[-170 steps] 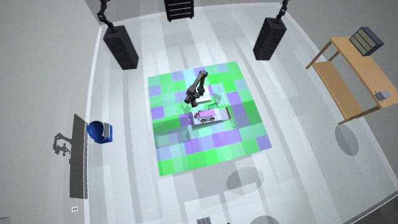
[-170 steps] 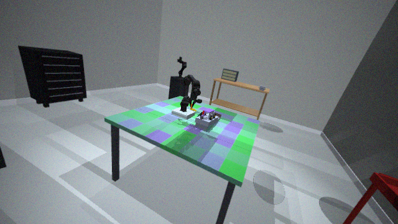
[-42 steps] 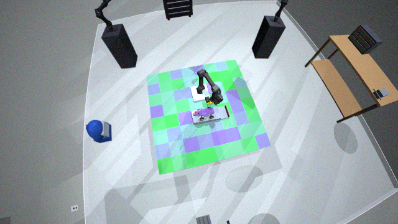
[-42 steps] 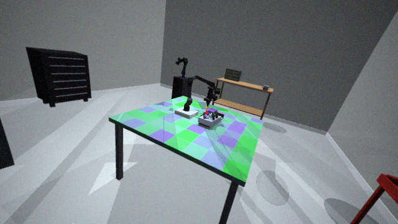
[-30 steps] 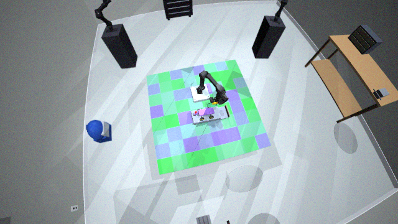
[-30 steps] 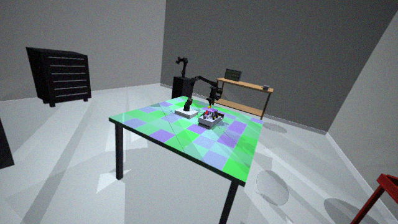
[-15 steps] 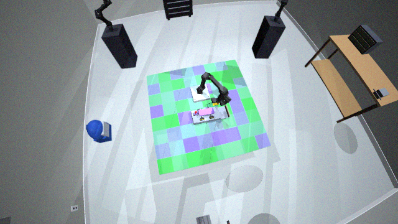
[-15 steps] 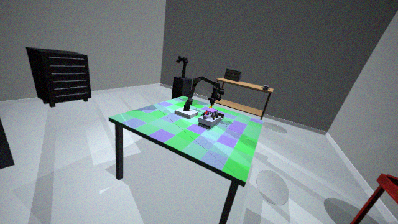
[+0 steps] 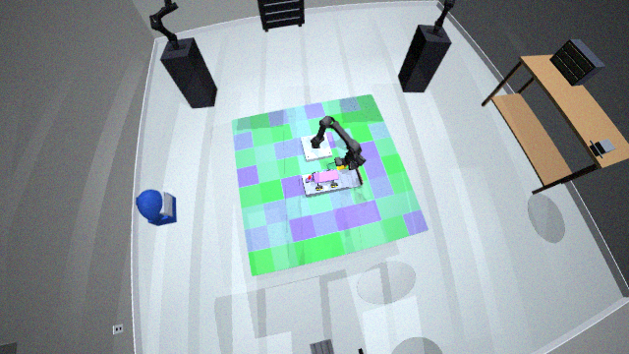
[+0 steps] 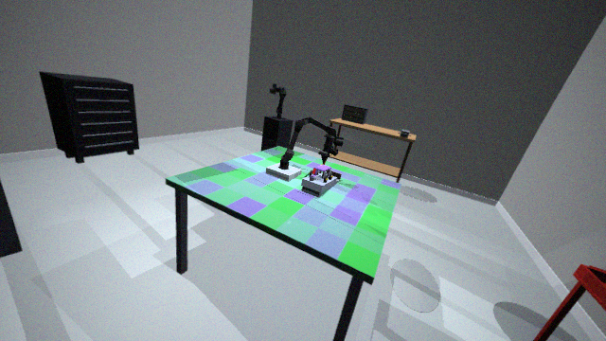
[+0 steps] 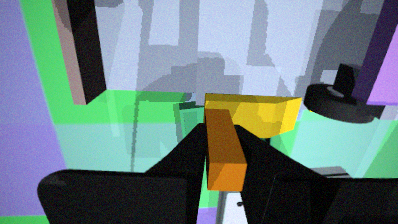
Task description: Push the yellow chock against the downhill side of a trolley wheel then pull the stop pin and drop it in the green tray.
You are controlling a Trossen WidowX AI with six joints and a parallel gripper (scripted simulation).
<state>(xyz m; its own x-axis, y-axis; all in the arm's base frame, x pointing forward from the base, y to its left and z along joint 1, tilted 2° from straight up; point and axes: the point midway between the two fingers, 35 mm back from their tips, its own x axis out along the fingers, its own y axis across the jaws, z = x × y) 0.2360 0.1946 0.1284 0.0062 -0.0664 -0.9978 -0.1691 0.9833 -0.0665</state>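
The stop pin is 27 cm to the right of my gripper tip and 8 cm ahead of it. The rest, counted from my gripper tip: brown block (12 cm to the left, 10 cm below, 4 cm ahead); purple trolley (15 cm to the right, 8 cm ahead, 2 cm below); yellow chock (2 cm to the right).
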